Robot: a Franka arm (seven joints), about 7 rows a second.
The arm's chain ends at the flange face. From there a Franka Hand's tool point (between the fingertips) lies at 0.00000 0.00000 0.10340 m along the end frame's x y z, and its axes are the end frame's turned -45 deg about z.
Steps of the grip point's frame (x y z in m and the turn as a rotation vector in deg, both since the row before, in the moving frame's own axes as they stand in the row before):
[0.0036 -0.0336 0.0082 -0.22 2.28 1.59]
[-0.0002 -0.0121 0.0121 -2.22 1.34 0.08]
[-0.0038 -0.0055 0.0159 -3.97 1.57 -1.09]
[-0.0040 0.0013 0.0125 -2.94 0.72 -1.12]
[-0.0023 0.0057 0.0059 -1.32 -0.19 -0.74]
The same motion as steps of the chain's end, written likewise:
[-0.0244 -0.0237 0.0083 1.46 1.77 1.59]
[-0.0132 -0.0095 0.0122 -0.62 2.52 0.08]
[-0.0137 -0.0042 0.0162 -1.70 3.92 -1.09]
[-0.0066 0.0010 0.0126 -1.57 2.59 -1.12]
[0.0009 0.0037 0.0059 -1.07 0.80 -0.74]

